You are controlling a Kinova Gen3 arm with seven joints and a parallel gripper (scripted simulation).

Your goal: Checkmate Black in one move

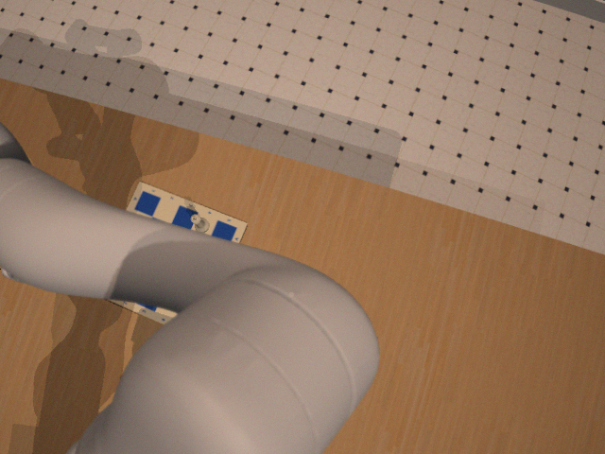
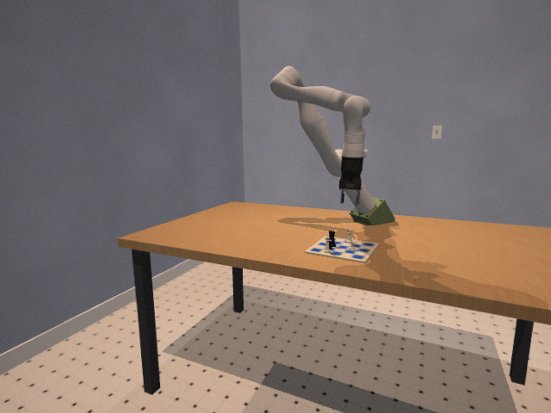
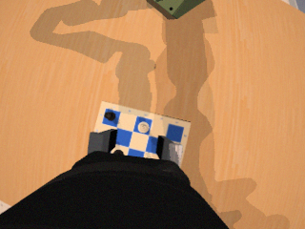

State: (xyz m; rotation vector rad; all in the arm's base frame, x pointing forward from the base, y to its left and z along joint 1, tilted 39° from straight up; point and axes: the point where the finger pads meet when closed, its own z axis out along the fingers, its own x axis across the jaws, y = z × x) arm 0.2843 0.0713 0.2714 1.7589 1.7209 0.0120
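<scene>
My hand is 50 mm short of the blue-and-cream chessboard, 20 mm to the left of it and 180 mm above it.
</scene>
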